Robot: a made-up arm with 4 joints.
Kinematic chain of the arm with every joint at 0, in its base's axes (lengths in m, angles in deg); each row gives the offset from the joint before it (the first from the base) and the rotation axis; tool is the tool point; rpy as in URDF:
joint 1: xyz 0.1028 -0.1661 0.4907 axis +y
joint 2: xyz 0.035 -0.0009 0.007 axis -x
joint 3: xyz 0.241 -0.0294 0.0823 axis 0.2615 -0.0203 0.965
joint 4: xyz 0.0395 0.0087 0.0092 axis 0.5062 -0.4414 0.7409
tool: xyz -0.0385 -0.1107 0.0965 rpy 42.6 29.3 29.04
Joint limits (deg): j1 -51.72..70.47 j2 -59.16..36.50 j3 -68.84..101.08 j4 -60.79..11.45
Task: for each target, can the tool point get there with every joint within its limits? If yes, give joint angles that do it. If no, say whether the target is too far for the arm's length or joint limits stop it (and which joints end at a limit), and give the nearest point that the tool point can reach.
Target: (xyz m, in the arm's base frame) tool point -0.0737 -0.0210 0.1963
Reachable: no: joint limits stop it (at a limit: joint 1, joint 2, joint 4) | nearest point 0.1818 -0.3792 0.1713 | short by 0.441 m
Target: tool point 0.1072 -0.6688 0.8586
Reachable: no: too far | nearest point 0.2029 -0.3908 0.7854 | short by 0.303 m
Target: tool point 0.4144 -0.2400 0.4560
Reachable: yes | joints 50.56 8.60 -35.85 4.16
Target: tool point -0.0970 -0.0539 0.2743
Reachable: no: joint limits stop it (at a limit: joint 1, joint 2, joint 4) | nearest point 0.1709 -0.3928 0.2351 | short by 0.434 m
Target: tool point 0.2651 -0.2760 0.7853
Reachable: yes | joints -21.10 -11.51 -17.82 -31.92
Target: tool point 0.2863 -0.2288 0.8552
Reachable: yes | joints -32.09 12.54 58.20 -16.23
